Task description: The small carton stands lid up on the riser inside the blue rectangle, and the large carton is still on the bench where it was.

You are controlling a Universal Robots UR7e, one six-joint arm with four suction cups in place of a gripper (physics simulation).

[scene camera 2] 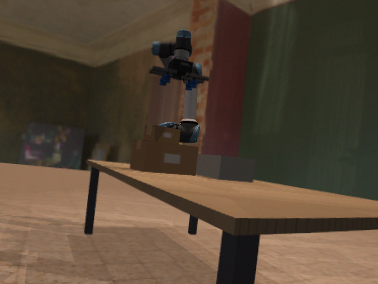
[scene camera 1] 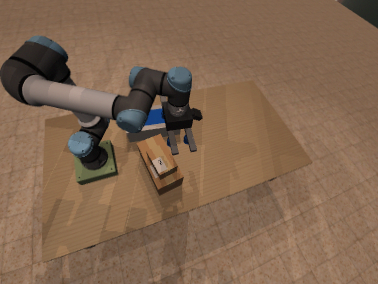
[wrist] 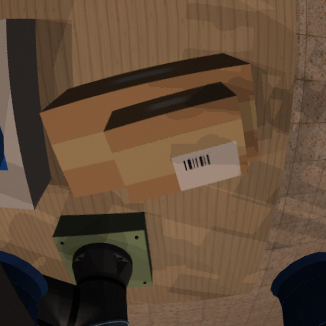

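The small carton lies on top of the large carton, with a tape strip and a white barcode label on its upper face. The large carton rests on the bench. The grey riser stands beside the large carton, apart from the small carton. The blue rectangle shows on its top, partly hidden by the arm. My gripper is open, suction off, high above the bench, with no carton on its cups.
The arm's green base plate is on the bench near both cartons and the riser. The arm reaches over the riser in the scene camera 1 view. The bench edge runs close behind the large carton's far end in the wrist view.
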